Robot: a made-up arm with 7 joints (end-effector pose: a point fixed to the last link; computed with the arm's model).
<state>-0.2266 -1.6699 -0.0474 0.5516 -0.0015 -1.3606 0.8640</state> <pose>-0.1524 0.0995 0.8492 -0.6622 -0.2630 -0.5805 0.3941</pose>
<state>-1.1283 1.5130 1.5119 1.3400 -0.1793 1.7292 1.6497</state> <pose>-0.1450 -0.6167 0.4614 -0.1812 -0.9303 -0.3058 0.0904</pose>
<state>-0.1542 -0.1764 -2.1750 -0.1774 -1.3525 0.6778 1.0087</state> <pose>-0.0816 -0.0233 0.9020 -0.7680 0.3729 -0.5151 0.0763</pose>
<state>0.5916 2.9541 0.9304 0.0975 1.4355 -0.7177 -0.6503</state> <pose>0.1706 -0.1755 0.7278 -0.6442 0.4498 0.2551 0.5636</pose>
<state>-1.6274 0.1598 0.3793 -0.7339 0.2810 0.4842 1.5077</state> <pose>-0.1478 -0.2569 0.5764 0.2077 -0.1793 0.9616 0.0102</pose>
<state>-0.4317 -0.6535 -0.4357 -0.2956 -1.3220 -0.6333 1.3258</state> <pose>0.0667 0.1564 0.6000 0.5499 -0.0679 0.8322 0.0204</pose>
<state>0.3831 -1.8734 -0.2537 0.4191 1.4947 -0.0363 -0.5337</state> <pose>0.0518 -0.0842 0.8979 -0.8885 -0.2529 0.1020 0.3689</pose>
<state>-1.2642 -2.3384 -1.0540 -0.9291 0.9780 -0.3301 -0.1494</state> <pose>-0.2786 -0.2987 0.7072 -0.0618 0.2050 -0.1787 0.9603</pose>
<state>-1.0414 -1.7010 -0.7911 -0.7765 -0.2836 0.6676 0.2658</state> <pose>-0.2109 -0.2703 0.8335 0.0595 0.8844 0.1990 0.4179</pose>
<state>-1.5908 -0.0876 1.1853 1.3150 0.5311 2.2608 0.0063</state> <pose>-0.0621 -0.4278 0.5440 -0.6298 -0.3468 0.6043 0.3433</pose>
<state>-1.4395 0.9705 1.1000 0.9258 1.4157 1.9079 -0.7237</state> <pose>-0.0896 -0.4641 0.5181 -0.5686 -0.5663 0.3411 0.4896</pose>
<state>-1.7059 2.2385 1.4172 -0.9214 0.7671 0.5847 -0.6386</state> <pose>-0.3412 -0.4119 0.7385 0.6307 -0.0124 0.3124 0.7102</pose>
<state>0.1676 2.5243 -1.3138 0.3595 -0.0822 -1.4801 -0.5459</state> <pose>-0.2084 -0.4200 0.5478 -0.0841 0.5803 -0.2671 0.7647</pose>
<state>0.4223 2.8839 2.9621 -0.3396 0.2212 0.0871 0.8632</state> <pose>0.2580 -0.1611 0.5490 0.3252 -0.6552 0.5089 0.4538</pose>
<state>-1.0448 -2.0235 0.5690 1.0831 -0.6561 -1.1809 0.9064</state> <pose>0.2742 -0.2064 0.7629 0.7411 -0.2823 0.5254 0.3083</pose>
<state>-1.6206 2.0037 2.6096 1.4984 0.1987 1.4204 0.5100</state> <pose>-0.1652 -0.5092 0.4409 0.0258 -0.6481 -0.7351 0.1974</pose>
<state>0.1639 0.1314 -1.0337 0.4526 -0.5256 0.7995 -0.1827</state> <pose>-0.2694 -0.0930 0.6021 0.7212 -0.2825 0.5967 0.2099</pose>
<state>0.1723 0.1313 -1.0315 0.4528 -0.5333 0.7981 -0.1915</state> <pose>-0.2711 -0.0947 0.6010 0.7193 -0.2819 0.5999 0.2081</pose>
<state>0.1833 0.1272 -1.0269 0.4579 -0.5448 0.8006 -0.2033</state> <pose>-0.2734 -0.0971 0.5998 0.7169 -0.2825 0.6041 0.2033</pose>
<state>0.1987 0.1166 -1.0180 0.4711 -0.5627 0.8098 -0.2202</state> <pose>-0.2769 -0.1009 0.5983 0.7136 -0.2852 0.6099 0.1934</pose>
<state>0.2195 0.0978 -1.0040 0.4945 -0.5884 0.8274 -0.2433</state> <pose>-0.2815 -0.1063 0.5965 0.7096 -0.2907 0.6169 0.1770</pose>
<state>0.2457 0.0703 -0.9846 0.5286 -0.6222 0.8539 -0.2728</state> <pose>-0.2870 -0.1137 0.5942 0.7052 -0.2995 0.6240 0.1535</pose>
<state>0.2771 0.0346 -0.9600 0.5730 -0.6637 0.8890 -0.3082</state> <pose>-0.2929 -0.1229 0.5910 0.7008 -0.3116 0.6298 0.1226</pose>
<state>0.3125 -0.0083 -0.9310 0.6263 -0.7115 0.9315 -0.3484</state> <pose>-0.2983 -0.1336 0.5867 0.6973 -0.3267 0.6323 0.0852</pose>
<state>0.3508 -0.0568 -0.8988 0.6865 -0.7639 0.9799 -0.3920</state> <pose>-0.3025 -0.1453 0.5813 0.6952 -0.3440 0.6298 0.0427</pose>
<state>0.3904 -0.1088 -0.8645 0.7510 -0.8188 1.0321 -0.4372</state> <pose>-0.3051 -0.1571 0.5747 -0.6949 0.3620 -0.6214 0.0028</pose>
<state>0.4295 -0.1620 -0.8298 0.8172 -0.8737 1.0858 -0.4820</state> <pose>-0.3058 -0.1680 0.5672 -0.6966 0.3792 -0.6071 0.0489</pose>
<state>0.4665 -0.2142 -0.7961 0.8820 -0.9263 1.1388 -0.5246</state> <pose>-0.3047 -0.1774 0.5595 -0.7000 0.3944 -0.5880 0.0929</pose>
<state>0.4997 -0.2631 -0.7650 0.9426 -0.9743 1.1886 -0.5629</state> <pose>-0.3023 -0.1847 0.5520 -0.7047 0.4067 -0.5660 0.1327</pose>
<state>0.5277 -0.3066 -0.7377 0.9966 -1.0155 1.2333 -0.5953</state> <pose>-0.2991 -0.1899 0.5455 -0.7097 0.4158 -0.5437 0.1667</pose>
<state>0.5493 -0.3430 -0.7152 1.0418 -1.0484 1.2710 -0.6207</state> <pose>-0.2960 -0.1930 0.5403 -0.7144 0.4221 -0.5234 0.1936</pose>
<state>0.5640 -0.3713 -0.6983 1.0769 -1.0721 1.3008 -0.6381</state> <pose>-0.2932 -0.1946 0.5367 -0.7182 0.4262 -0.5069 0.2134</pose>
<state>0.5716 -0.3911 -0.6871 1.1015 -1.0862 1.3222 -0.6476</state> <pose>-0.2913 -0.1951 0.5350 -0.7208 0.4288 -0.4954 0.2262</pose>
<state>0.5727 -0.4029 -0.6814 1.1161 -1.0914 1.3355 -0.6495</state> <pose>-0.2903 -0.1948 0.5348 -0.7220 0.4304 -0.4892 0.2327</pose>
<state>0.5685 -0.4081 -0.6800 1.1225 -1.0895 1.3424 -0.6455</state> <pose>-0.2901 -0.1940 0.5360 -0.7221 0.4316 -0.4873 0.2342</pose>
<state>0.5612 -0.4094 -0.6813 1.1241 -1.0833 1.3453 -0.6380</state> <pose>-0.2903 -0.1929 0.5379 -0.7216 0.4324 -0.4880 0.2328</pose>
